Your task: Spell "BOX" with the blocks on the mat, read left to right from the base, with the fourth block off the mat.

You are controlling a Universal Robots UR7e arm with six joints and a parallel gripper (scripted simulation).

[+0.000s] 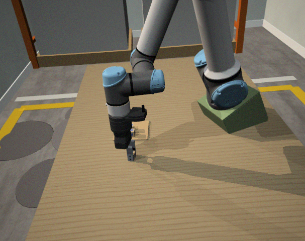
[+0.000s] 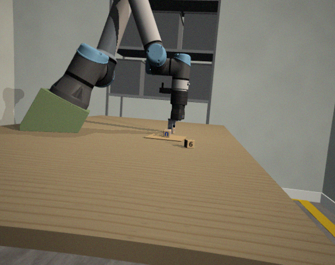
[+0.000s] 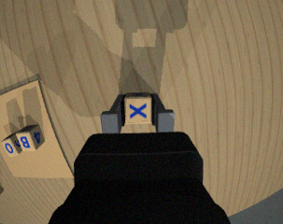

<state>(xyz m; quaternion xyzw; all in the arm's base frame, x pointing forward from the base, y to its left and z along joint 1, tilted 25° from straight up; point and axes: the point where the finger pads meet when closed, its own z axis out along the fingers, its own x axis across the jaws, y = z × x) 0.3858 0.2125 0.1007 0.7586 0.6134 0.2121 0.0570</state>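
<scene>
Now: the X block 1 cm below my hand. The rest, counted from my hand: B block: 1 cm ahead, 14 cm to the right; then O block: 2 cm ahead, 18 cm to the right; then mat: 2 cm ahead, 18 cm to the right, 2 cm below.
</scene>
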